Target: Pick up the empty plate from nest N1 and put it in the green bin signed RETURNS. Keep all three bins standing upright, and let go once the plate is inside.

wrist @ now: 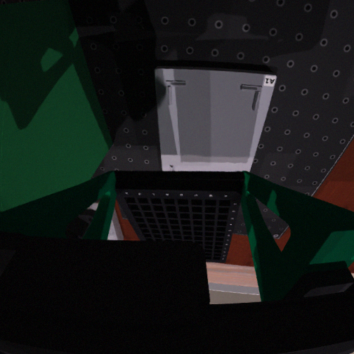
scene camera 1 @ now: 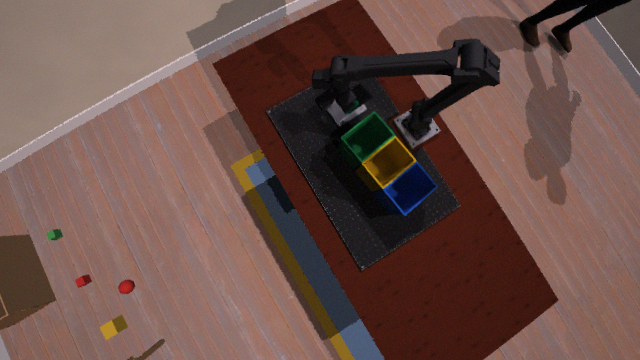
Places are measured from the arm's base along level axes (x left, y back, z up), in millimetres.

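Pixels of known places: gripper, fingertip midpoint: (scene camera 1: pixel 344 105); arm's base, origin of the base link: (scene camera 1: pixel 415 126).
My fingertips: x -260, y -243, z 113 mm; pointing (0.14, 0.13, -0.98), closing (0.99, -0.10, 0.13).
Ahead of a thing's pixels: the offset from my fingertips to its top centre. Level surfaces: height alone.
My gripper (scene camera 1: pixel 353 105) (wrist: pixel 177 178) is shut on a black gridded plate (wrist: pixel 180 215), which sits between the green fingers. In the scene view the plate is hard to tell from the dark gripper. The fingers hang above the board beside the green bin. A light grey nest {dx -17, dy +45, dz -111 mm} (scene camera 1: pixel 340 116) (wrist: pixel 215 120) with corner brackets and a small label lies on the board; no plate rests on it. The green bin {dx +173, dy -32, dz +54 mm} (scene camera 1: pixel 382 131) (wrist: pixel 55 135) stands upright right beside the nest, at the left in the wrist view. The RETURNS sign cannot be read.
The yellow bin {dx +303, dy -36, dz +54 mm} (scene camera 1: pixel 398 161) and blue bin {dx +433, dy -39, dz +54 mm} (scene camera 1: pixel 415 186) stand upright in a row with the green bin on the black perforated board {dz -126 mm} (scene camera 1: pixel 345 220). The arm's base plate (scene camera 1: pixel 432 131) is near the green bin. The board lies on a dark red table {dz -139 mm} (scene camera 1: pixel 440 280).
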